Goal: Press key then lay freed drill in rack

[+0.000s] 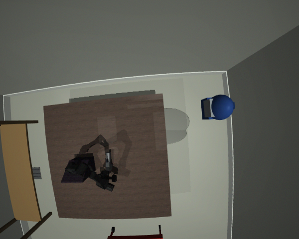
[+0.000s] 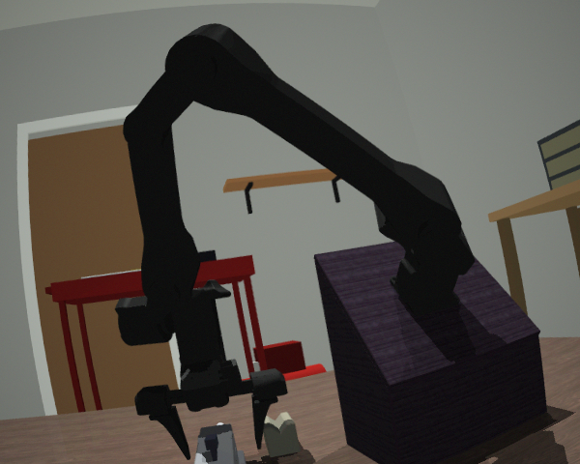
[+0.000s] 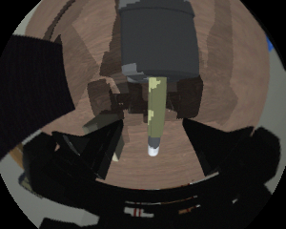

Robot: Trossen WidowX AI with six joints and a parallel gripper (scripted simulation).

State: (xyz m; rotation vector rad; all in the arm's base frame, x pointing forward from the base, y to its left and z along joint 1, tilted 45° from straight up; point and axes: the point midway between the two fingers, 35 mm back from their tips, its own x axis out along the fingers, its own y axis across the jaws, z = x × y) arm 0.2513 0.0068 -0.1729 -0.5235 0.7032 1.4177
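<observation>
The drill lies 4 cm to the left of my gripper tip and 3 cm above it. Also, from my gripper tip: v-notched rack (8 cm behind, 2 cm to the right, 1 cm above); dark key (16 cm to the left, 4 cm above, 2 cm ahead).
</observation>
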